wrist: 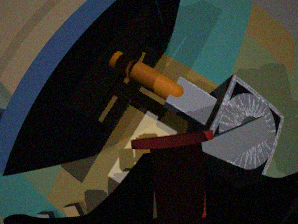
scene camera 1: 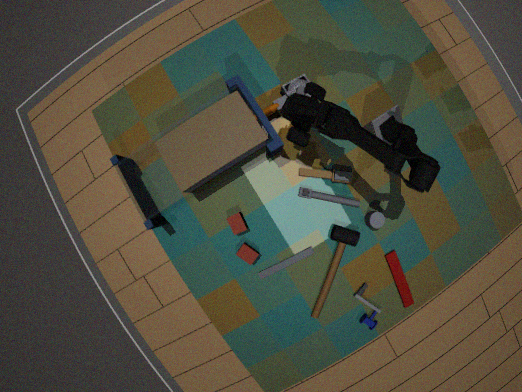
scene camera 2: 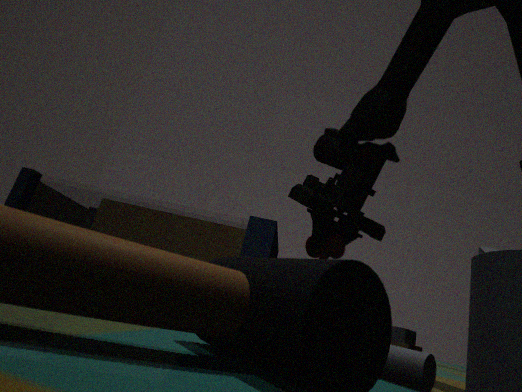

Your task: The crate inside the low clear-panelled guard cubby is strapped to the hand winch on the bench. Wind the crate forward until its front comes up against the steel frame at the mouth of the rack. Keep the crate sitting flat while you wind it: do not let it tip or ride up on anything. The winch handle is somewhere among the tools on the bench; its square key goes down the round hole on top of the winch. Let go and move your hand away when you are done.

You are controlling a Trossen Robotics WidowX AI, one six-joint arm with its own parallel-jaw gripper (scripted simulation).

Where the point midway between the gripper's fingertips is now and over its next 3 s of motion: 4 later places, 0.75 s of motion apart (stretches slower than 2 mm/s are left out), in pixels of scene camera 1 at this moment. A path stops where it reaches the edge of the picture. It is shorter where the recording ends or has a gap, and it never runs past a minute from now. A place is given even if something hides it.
The gripper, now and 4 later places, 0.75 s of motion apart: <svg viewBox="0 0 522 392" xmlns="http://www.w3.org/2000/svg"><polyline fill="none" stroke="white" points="293,114 304,114 314,112 320,107 323,104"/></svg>
